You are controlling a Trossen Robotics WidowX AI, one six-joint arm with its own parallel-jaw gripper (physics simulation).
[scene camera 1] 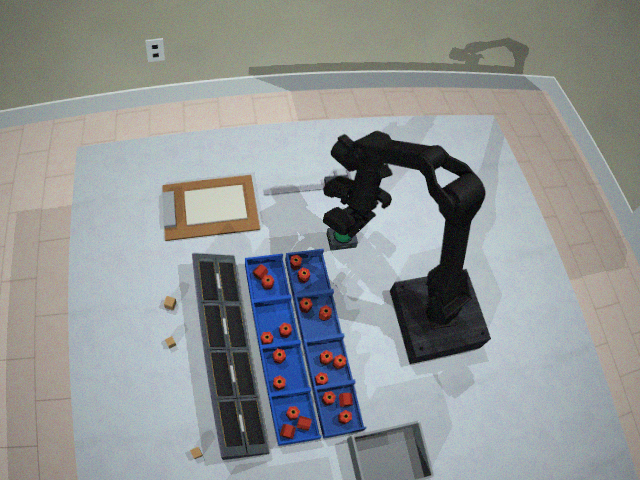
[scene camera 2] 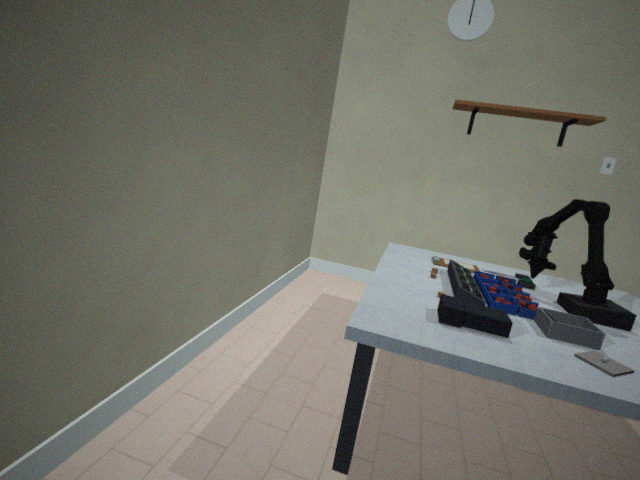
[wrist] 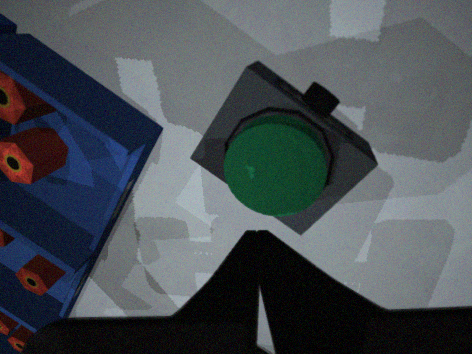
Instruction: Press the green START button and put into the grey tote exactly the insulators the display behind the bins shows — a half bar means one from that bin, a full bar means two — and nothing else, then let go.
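Observation:
My gripper is shut and empty, fingertips down. In the wrist view the tips show just below the green START button on its dark base; contact is not visible. Blue bins stand in two columns and hold orange-red insulators, some upright, some on their sides. The display behind them has dark panels with a thin white line in each row; no coloured bars can be made out. The grey tote shows no insulator in its visible part.
A clipboard lies beyond the bins, with a grey strip beside it. Small wooden blocks lie behind the display. A flat plate with a knob lies near the table edge beside the tote.

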